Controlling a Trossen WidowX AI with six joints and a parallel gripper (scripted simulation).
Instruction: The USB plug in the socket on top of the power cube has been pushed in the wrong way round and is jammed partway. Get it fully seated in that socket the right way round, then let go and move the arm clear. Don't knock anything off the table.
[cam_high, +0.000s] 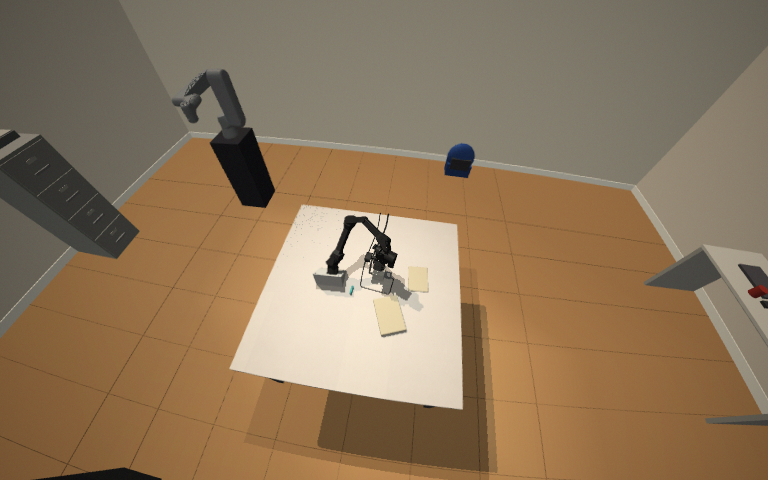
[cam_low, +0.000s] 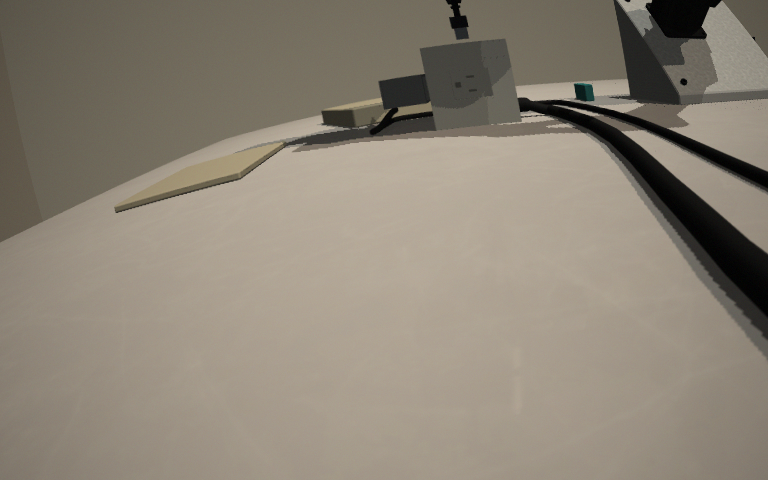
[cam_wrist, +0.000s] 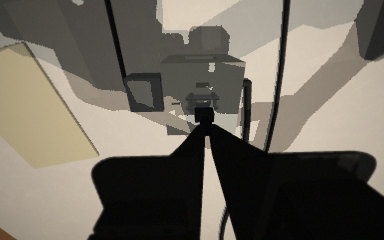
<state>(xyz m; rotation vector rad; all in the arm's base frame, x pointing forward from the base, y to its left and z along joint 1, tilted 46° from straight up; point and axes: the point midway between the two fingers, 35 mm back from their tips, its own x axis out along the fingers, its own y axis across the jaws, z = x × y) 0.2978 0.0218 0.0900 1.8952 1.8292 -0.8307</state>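
Now: the black USB plug 20 mm below my gripper tip. Also, from my gripper tip: small teal block 170 mm behind, 140 mm to the right, 110 mm below.
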